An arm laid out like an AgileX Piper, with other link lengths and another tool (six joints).
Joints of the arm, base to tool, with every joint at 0 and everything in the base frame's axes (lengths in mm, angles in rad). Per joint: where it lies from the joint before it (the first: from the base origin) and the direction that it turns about. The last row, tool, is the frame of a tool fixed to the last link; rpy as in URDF.
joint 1: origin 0 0 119.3 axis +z
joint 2: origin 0 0 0 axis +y
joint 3: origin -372.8 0 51 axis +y
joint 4: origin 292.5 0 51.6 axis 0.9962 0 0.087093
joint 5: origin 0 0 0 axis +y
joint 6: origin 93.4 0 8.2 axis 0.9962 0 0.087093
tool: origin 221.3 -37 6.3 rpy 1.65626 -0.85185 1.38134
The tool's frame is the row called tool.
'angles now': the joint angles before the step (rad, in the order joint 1, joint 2, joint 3, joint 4, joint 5, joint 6). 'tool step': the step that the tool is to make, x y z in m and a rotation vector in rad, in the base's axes. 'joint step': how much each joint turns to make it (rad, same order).
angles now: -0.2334 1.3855 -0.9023 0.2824 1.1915 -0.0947
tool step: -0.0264 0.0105 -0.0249 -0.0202 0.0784 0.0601
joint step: 0.0671 0.0180 0.0740 -0.0354 -0.0241 0.0170
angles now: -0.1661 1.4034 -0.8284 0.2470 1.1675 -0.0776
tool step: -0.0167 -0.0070 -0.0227 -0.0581 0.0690 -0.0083
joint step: 0.0433 0.0383 0.0508 -0.0640 -0.0452 0.0775
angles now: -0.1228 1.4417 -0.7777 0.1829 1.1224 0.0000
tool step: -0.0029 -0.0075 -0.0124 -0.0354 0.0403 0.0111
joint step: 0.0195 0.0453 0.0075 -0.0410 -0.0213 0.0294
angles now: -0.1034 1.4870 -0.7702 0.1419 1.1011 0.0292
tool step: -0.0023 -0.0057 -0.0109 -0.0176 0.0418 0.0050
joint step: 0.0042 0.0491 0.0000 -0.0235 -0.0109 0.0127
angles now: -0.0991 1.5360 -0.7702 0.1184 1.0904 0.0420
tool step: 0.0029 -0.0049 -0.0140 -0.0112 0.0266 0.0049
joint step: 0.0001 0.0555 0.0001 -0.0146 -0.0306 0.0022
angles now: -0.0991 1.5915 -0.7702 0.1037 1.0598 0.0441
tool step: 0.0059 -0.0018 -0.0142 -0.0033 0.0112 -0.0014
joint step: 0.0000 0.0505 0.0000 -0.0022 -0.0399 0.0000
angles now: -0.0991 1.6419 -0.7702 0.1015 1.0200 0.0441
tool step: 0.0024 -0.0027 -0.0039 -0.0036 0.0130 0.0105
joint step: -0.0001 0.0245 -0.0109 -0.0085 -0.0006 -0.0047
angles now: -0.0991 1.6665 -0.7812 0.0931 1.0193 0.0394
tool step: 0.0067 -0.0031 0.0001 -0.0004 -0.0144 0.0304
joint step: 0.0000 0.0024 -0.0095 -0.0070 -0.0052 -0.0266
